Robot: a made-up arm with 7 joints.
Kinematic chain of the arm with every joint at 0, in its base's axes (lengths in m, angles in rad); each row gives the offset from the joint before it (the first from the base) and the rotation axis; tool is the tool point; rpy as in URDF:
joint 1: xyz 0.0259 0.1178 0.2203 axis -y
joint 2: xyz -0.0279 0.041 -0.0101 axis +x
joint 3: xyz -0.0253 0 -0.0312 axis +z
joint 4: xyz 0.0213 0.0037 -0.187 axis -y
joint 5: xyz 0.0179 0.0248 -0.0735 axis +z
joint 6: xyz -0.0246 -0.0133 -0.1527 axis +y
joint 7: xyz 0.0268 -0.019 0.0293 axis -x
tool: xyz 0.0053 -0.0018 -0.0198 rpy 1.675 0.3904 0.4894
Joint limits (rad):
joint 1: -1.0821..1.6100
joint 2: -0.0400..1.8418
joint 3: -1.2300..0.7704
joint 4: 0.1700..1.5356
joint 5: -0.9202..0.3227
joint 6: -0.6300..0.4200
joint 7: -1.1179..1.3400
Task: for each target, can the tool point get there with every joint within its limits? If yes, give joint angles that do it. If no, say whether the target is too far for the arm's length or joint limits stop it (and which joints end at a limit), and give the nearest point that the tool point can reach.
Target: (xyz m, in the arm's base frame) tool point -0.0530 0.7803 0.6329
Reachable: no: too far | nearest point -0.0101 0.5485 0.4084 | short by 0.326 m
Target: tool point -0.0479 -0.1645 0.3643
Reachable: no: joint limits stop it (at a limit: joint 1, joint 2, joint 3, joint 4, joint 5, joint 6, joint 7) | nearest point -0.1255 -0.0777 0.1269 | short by 0.264 m
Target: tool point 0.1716 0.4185 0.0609
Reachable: yes | joints -0.0412 1.2206 -0.1801 1.1384 -0.1723 -0.4651 0.1483
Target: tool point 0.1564 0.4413 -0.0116
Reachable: yes | joints -0.0035 0.7550 0.3483 0.7838 -0.0419 0.0661 0.3287
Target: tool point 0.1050 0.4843 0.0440
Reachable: yes | joints -0.0588 1.3416 -0.4456 0.8680 -0.6236 -0.2421 1.1265
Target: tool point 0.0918 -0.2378 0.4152
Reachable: no: joint limits stop it (at a limit: joint 1, joint 2, joint 4, joint 5, joint 6) | nearest point 0.2121 -0.0629 0.3080 | short by 0.238 m
